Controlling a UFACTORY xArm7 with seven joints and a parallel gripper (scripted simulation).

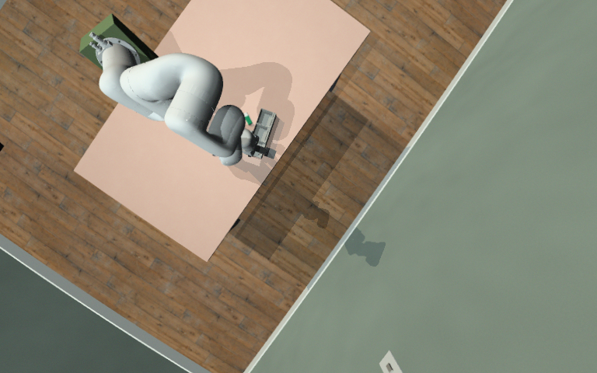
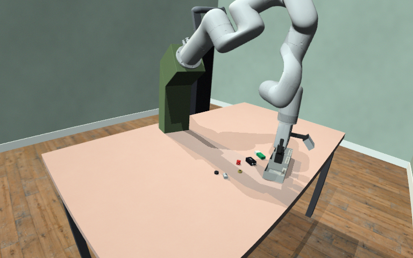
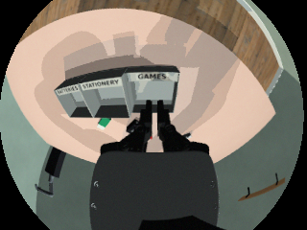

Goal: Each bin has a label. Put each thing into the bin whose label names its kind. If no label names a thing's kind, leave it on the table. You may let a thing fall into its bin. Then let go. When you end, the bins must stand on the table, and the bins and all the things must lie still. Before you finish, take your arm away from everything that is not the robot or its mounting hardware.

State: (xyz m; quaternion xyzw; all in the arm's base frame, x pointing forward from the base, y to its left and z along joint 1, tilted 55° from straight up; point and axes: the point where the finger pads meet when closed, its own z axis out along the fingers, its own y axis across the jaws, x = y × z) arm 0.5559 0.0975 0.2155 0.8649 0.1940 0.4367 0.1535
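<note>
The three-part bin lies 30 mm behind my hand, 80 mm to the left of it and 60 mm below it. Round my hand: black block (120 mm behind, 10 mm to the left, 80 mm below); then yellow ring (110 mm behind, 90 mm to the right, 80 mm below); then red die (160 mm behind, 40 mm to the right, 80 mm below).
</note>
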